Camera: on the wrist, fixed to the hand. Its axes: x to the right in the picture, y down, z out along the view.
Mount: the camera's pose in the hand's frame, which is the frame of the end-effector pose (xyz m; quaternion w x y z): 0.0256 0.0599 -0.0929 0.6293 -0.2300 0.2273 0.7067
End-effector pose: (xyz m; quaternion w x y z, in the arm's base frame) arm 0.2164 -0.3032 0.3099 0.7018 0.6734 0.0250 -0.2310
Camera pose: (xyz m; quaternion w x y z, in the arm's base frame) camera 0.2863 -0.2226 0.3484 0.7541 0.3325 -0.2475 0.5094
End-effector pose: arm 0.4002 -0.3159 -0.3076 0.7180 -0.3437 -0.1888 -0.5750
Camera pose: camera 0.4527 -0.3936 -0.3714 0.8221 -0.3842 0.4195 0.0240
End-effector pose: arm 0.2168 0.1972 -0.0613 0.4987 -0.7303 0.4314 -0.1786
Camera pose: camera 0.1400 0.1153 -0.0777 0.1740 -0.2288 0.9420 0.1733
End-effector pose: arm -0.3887 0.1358 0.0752 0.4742 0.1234 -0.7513 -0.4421
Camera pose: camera -0.3117 0.1041 0.1523 0.8100 -0.4619 -0.3505 -0.0878
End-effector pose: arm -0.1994 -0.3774 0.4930 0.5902 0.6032 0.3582 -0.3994
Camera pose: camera -0.1289 -0.2885 0.4939 0.7110 0.5878 0.0251 0.3852
